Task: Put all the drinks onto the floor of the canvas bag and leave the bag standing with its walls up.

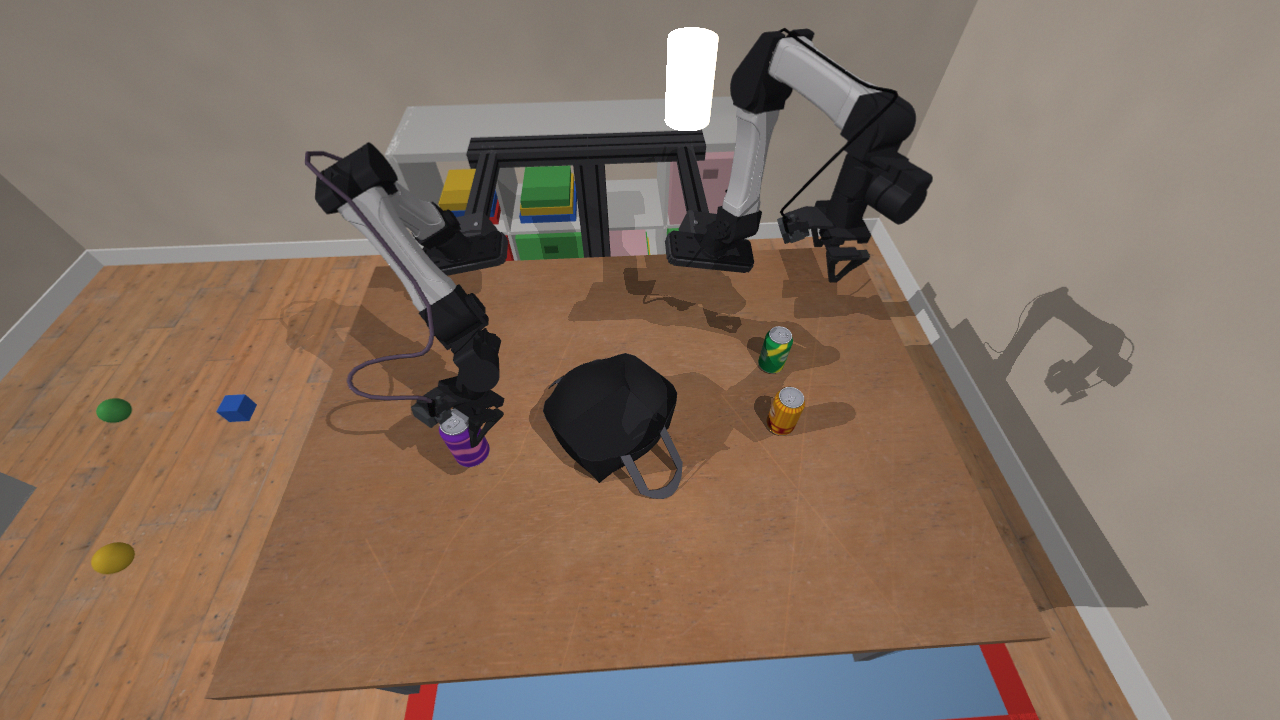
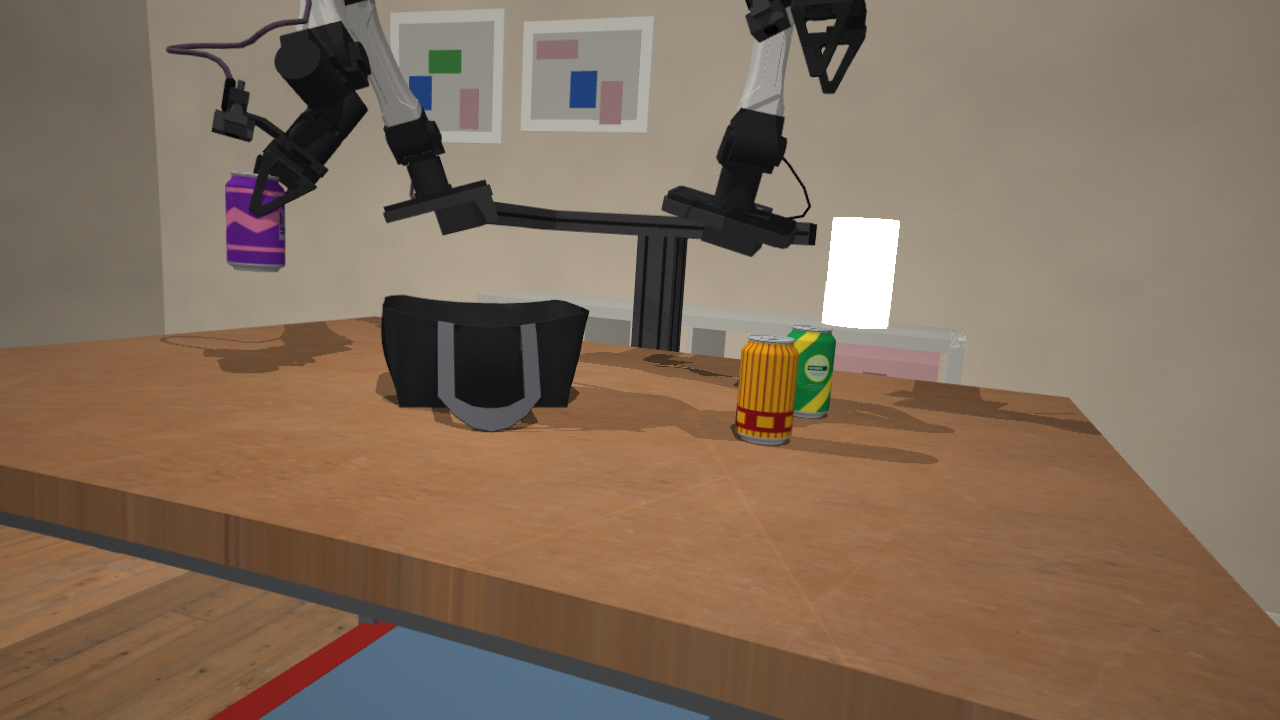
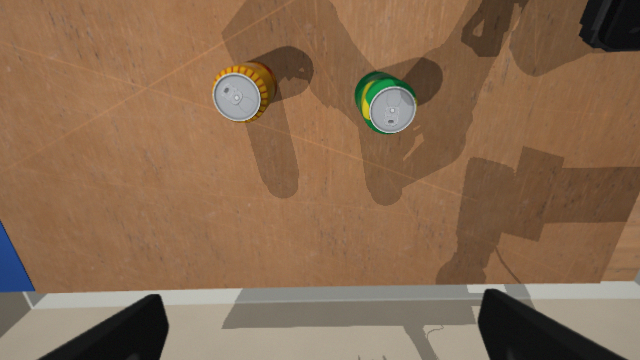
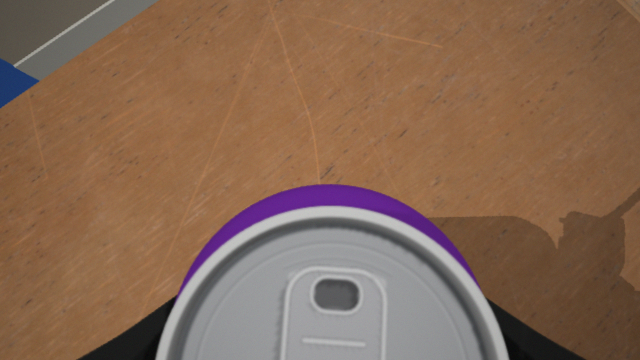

Labels:
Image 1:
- my left gripper: 825, 263
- my right gripper: 460, 437
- black canvas bag: 583, 387
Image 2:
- my left gripper: 823, 85
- my right gripper: 251, 213
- black canvas bag: 458, 354
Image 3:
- my left gripper: 322, 306
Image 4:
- my right gripper: 327, 288

